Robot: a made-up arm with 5 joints.
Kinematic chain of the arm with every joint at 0, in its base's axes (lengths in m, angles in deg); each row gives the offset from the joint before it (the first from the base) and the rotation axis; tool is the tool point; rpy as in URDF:
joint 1: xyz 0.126 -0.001 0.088 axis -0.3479 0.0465 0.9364
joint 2: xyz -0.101 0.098 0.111 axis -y
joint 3: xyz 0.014 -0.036 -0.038 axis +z
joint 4: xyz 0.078 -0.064 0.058 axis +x
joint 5: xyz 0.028 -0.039 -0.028 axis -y
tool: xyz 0.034 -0.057 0.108 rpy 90 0 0
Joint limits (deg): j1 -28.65..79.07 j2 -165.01..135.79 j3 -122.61..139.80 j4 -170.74..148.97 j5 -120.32..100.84
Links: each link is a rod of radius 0.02 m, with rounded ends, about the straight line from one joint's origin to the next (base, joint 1, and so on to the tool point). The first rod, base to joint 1, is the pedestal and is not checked.
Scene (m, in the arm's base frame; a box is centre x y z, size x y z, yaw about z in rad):
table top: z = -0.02
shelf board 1: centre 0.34 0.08 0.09 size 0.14 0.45 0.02 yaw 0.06
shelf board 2: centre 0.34 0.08 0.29 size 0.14 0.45 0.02 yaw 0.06
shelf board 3: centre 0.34 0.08 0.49 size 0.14 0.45 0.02 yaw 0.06
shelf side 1: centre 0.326 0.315 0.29 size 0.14 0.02 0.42 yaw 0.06
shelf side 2: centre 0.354 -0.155 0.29 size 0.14 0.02 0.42 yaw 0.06
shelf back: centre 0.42 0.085 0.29 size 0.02 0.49 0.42 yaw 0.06
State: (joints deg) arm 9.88 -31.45 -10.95 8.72 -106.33
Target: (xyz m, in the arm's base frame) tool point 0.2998 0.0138 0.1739
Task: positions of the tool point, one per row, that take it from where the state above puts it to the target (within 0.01 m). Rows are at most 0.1 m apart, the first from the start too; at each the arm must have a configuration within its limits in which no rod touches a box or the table.
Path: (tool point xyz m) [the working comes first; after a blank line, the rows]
Joints at the target: 11.30 -0.36 19.82 -9.25 -88.02
Straight joint move there: touches shelf board 1.

1: 0.1883 -0.1210 0.0789
2: 0.2142 -0.1070 0.1114
3: 0.2325 -0.0819 0.1345
4: 0.2427 -0.0483 0.1488
5: 0.2518 -0.0505 0.1599
6: 0.2618 -0.0451 0.1686
7: 0.2734 -0.0320 0.1734
8: 0.2864 -0.0120 0.1745
9: 0.2998 0.0138 0.1739

